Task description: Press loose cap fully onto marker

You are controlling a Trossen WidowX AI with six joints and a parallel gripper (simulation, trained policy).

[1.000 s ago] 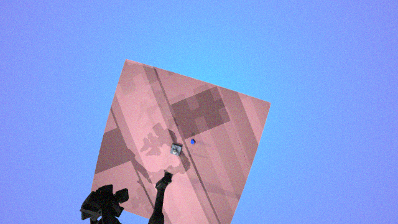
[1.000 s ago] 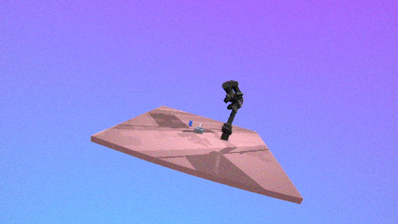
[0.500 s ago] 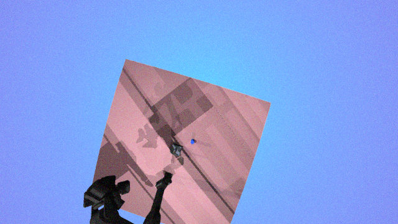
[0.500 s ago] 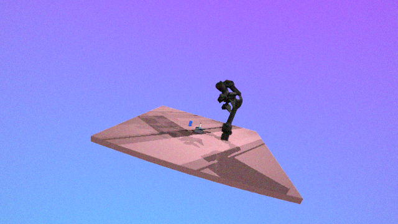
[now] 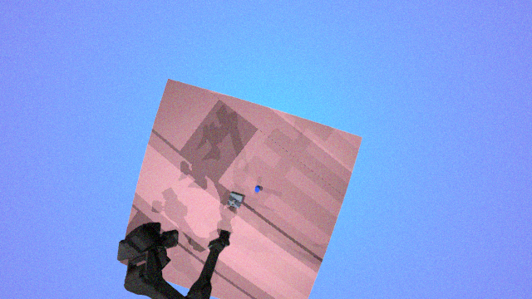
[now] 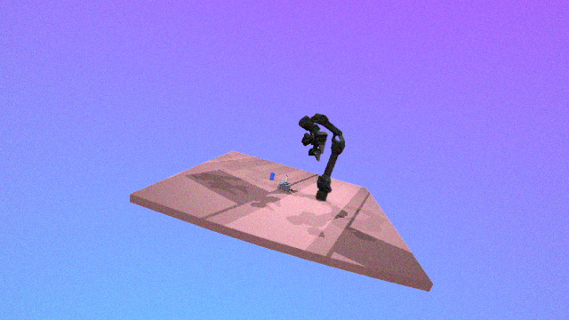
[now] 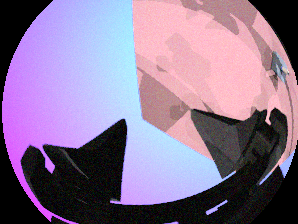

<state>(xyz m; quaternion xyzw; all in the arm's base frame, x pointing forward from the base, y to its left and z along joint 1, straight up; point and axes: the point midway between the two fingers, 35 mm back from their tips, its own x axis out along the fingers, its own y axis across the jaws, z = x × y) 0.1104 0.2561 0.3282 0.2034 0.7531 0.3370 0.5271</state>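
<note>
My gripper tip is 390 mm to the left of the blue cap, 280 mm above it and 260 mm short of it. Round my gripper tip: grey holder block: 290 mm below, 280 mm to the right, 150 mm ahead.
</note>
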